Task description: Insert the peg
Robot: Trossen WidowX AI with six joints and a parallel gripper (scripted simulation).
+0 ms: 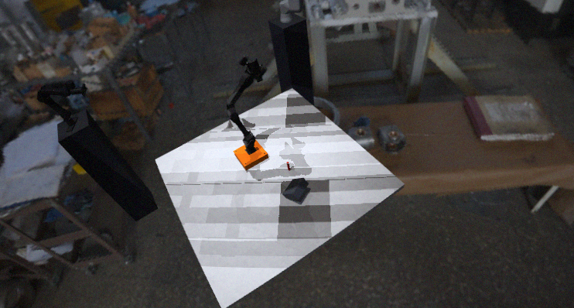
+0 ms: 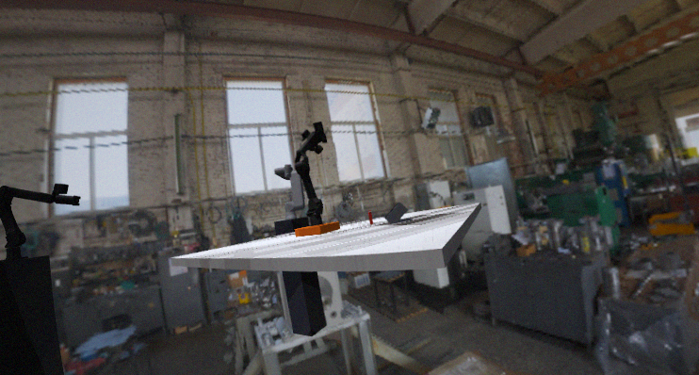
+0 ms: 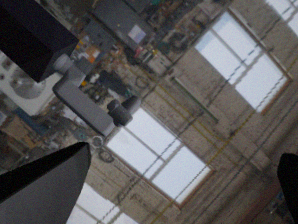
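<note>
Right now the red square peg is 55 cm below my gripper tip, 47 cm ahead of it and 11 cm to the right of it. From my gripper tip the other things lie so: grey sloped panel (65 cm ahead, 57 cm below, 18 cm to the right).
</note>
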